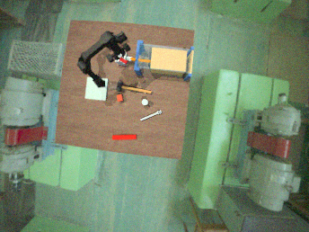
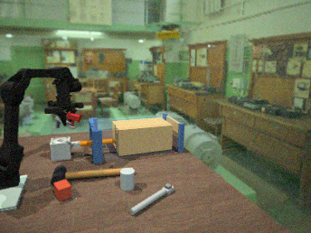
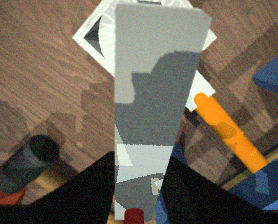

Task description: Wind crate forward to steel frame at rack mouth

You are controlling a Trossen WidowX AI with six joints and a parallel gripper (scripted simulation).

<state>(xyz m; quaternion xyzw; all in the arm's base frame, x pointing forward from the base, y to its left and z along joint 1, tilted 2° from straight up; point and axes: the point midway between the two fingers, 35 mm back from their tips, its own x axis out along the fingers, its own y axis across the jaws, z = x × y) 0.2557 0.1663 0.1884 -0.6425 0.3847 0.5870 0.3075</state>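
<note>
My gripper tip is now 20 mm below the winch handle. The rest, counted from my gripper tip: red knob (20 mm ahead, 40 mm to the right, 40 mm above); then winch (50 mm behind, 50 mm to the left, 150 mm below); then blue steel frame (130 mm ahead, 30 mm to the left, 70 mm below).
</note>
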